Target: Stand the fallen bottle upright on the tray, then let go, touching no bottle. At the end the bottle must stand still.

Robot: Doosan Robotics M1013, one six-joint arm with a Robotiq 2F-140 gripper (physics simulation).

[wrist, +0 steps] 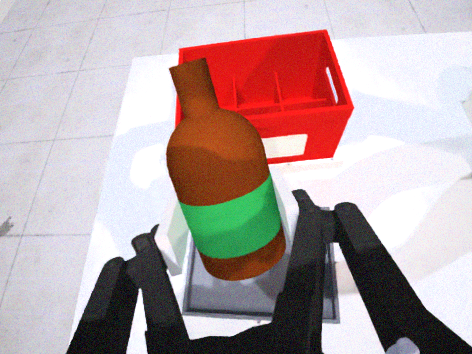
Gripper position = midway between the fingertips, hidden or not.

I see my gripper [228,193] and a pale panel [292,145].
